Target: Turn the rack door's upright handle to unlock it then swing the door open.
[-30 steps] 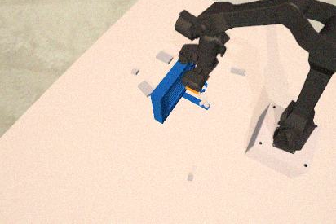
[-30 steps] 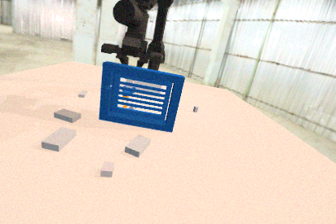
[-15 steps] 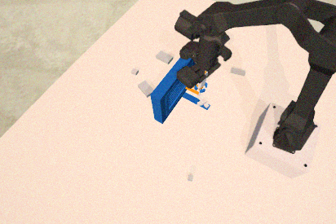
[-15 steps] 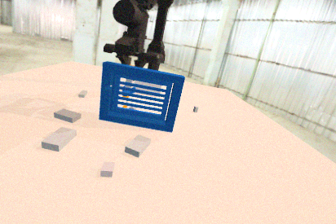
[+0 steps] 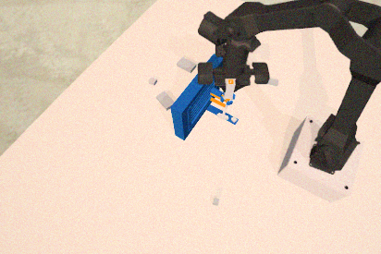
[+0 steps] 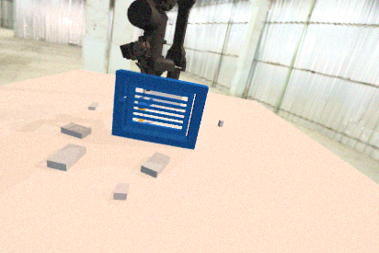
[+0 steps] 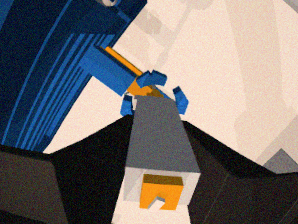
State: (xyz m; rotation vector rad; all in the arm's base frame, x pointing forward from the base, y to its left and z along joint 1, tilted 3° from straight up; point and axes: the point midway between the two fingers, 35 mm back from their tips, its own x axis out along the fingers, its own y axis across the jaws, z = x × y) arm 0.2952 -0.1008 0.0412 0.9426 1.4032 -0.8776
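Now: the tiny block 29 cm to the left of my gripper tip, 10 cm below it and 8 cm behind it.
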